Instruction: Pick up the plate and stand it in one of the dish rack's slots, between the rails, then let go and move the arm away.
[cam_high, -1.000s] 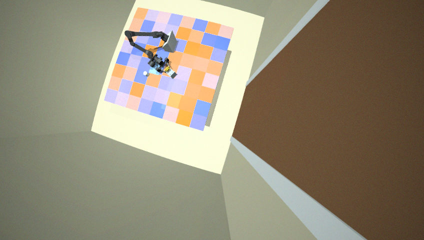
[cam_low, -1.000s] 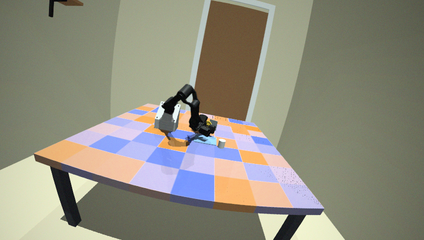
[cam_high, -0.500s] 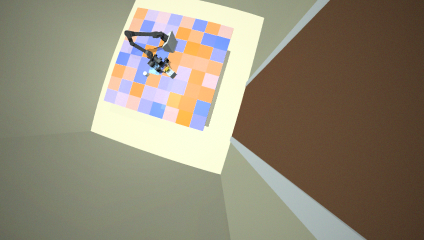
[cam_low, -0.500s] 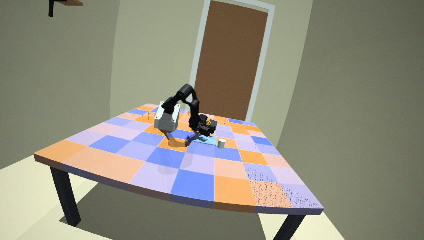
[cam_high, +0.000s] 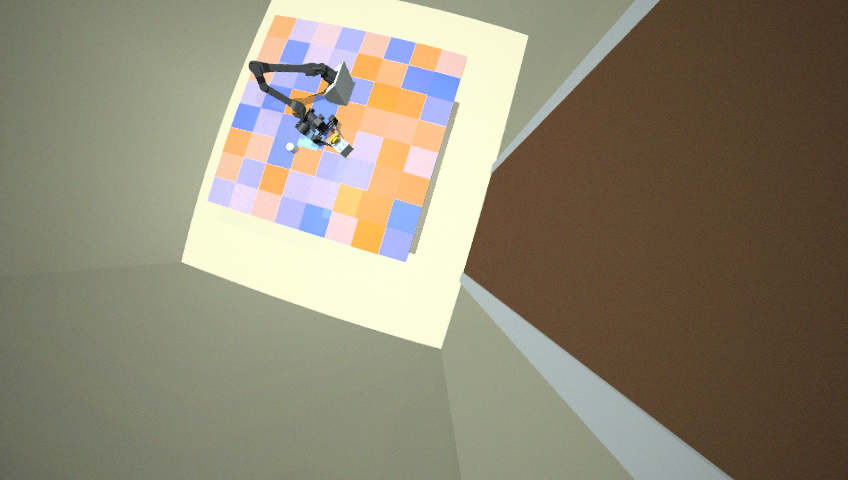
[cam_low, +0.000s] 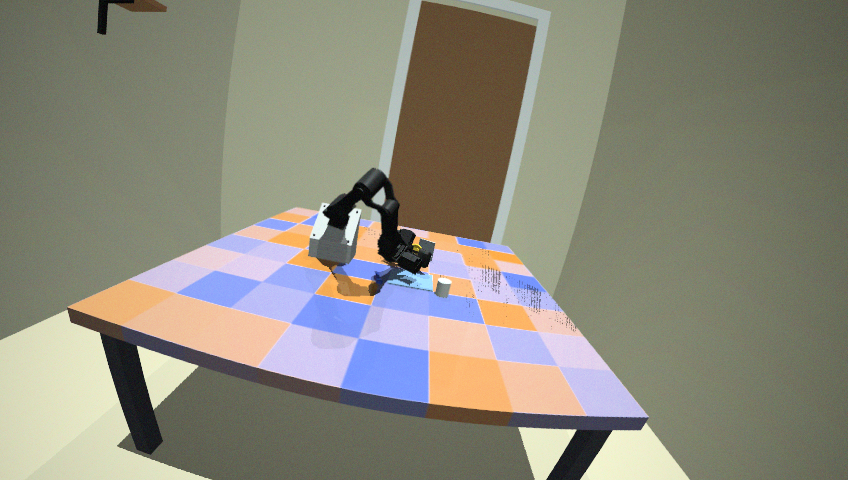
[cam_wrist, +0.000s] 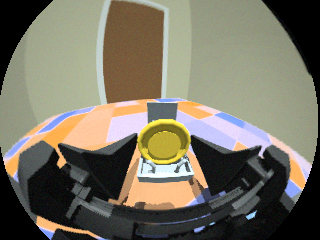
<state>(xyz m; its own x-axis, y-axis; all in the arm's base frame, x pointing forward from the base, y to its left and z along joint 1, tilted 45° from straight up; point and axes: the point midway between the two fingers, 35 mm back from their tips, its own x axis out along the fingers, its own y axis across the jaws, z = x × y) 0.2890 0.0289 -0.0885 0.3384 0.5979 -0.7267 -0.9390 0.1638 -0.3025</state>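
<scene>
Now: gripper tip 1 cm to the left of the yellow plate and 1 cm above it. Also, from my gripper tip: light blue mat: 2 cm ahead, 18 cm to the right, 5 cm below; then white cup: 13 cm ahead, 24 cm to the right, 3 cm below.
</scene>
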